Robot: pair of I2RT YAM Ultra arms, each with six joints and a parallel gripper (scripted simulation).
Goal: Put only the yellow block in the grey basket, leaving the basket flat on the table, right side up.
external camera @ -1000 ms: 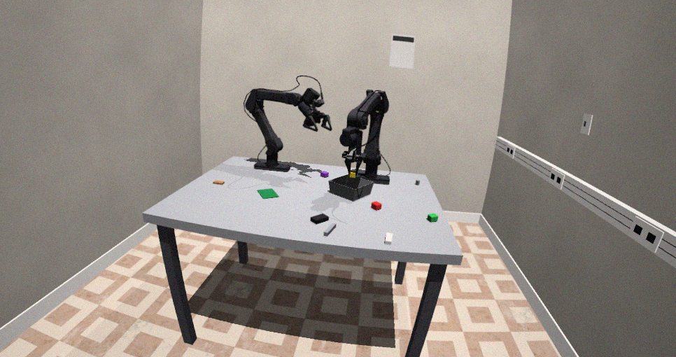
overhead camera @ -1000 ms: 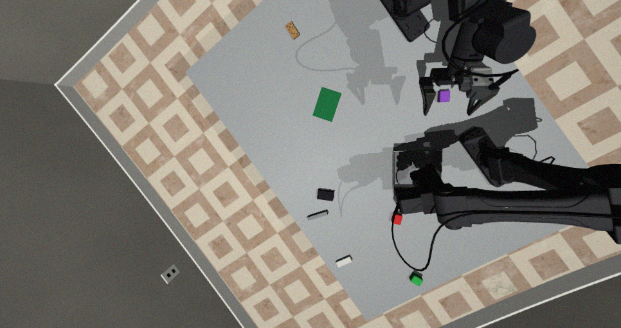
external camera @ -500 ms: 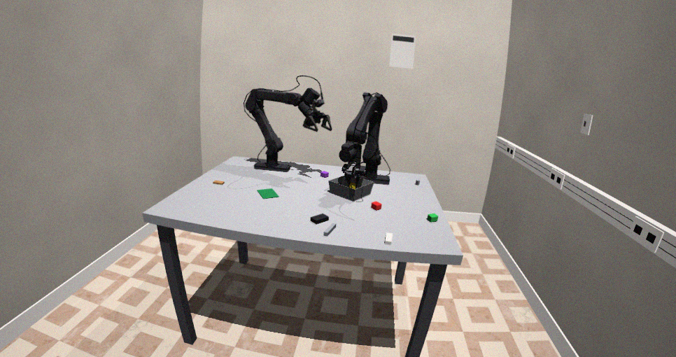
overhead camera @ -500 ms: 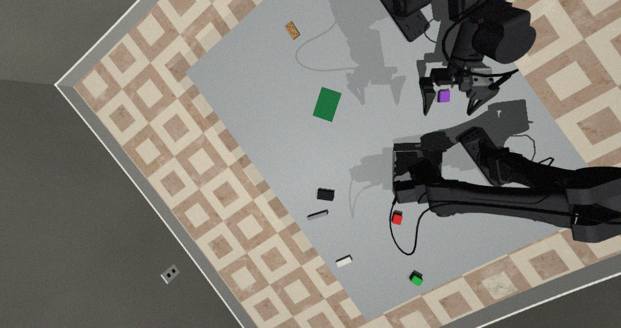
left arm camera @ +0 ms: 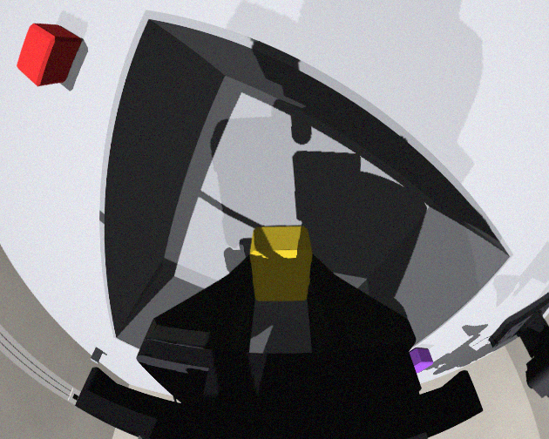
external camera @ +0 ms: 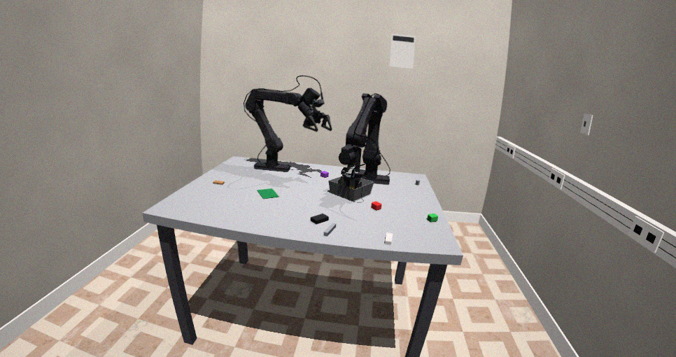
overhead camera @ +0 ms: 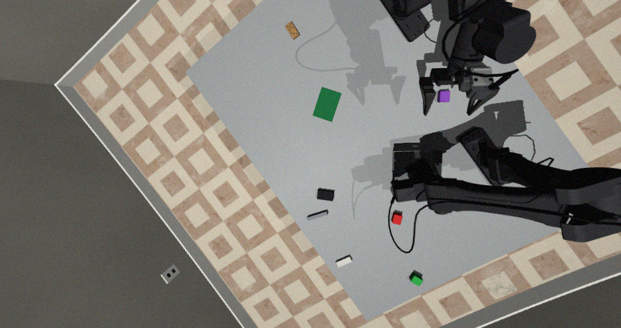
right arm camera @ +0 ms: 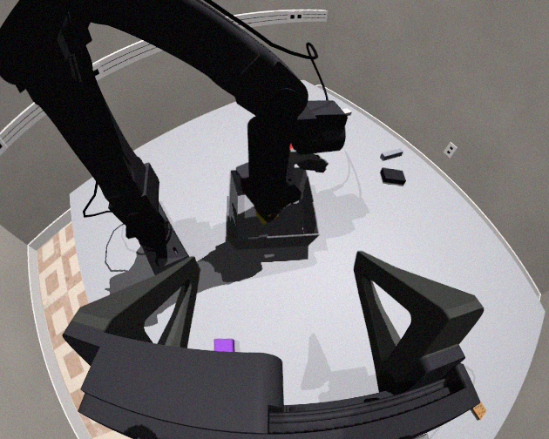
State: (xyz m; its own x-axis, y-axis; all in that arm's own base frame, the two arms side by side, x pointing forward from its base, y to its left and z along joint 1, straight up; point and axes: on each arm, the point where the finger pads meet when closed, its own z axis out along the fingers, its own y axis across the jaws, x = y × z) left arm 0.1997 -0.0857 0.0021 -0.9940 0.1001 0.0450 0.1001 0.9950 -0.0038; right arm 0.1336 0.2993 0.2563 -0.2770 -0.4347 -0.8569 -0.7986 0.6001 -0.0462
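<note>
The yellow block lies right at my left hand. Also, from my left hand: red block (14 cm ahead, 13 cm to the left, 1 cm below); green card (15 cm ahead, 36 cm to the right, 2 cm below); grey basket (1 cm ahead).
</note>
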